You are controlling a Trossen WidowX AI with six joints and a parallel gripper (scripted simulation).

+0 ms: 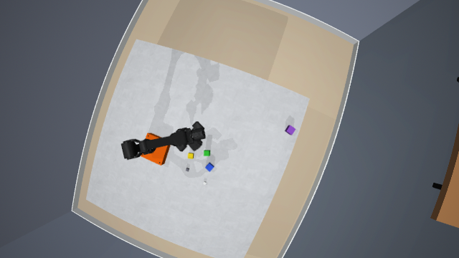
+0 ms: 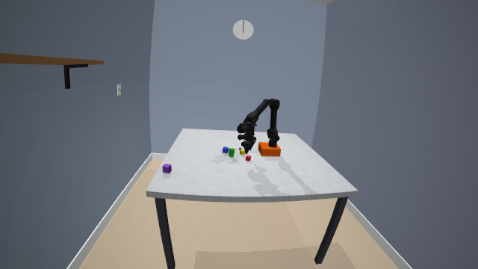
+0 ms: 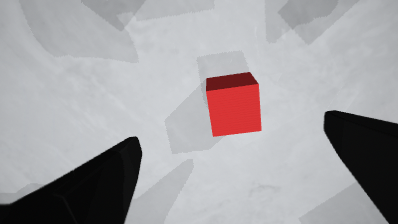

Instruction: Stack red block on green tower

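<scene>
Right now the red block is 50 mm below my gripper tip and 10 mm behind it. Also, from my gripper tip: yellow block (120 mm to the right, 50 mm below, 50 mm ahead); then blue block (190 mm ahead, 110 mm to the right, 50 mm below); then purple block (490 mm ahead, 350 mm to the left, 40 mm below).
</scene>
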